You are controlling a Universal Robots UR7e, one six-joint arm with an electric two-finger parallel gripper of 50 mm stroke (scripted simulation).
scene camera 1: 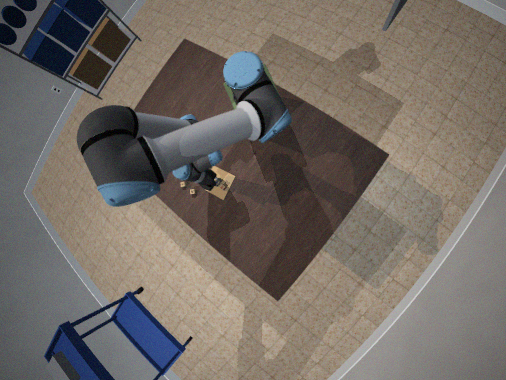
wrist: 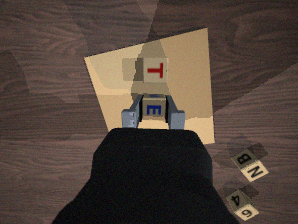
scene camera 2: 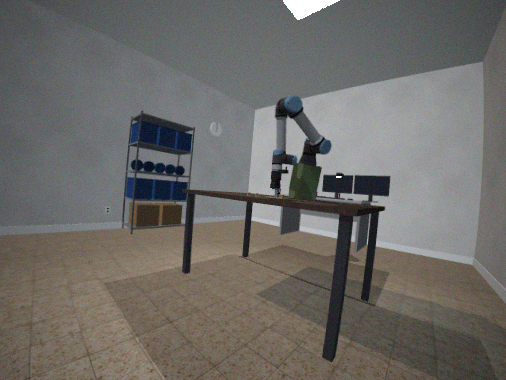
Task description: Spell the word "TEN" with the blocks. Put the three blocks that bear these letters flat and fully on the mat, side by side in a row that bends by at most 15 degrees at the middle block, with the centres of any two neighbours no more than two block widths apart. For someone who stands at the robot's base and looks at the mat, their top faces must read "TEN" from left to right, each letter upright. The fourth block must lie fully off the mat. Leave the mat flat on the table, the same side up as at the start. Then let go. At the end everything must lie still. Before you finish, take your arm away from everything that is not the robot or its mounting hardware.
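Note:
My gripper (wrist: 154,103) is there in the wrist view, and I can see a mat (wrist: 117,77) there too.

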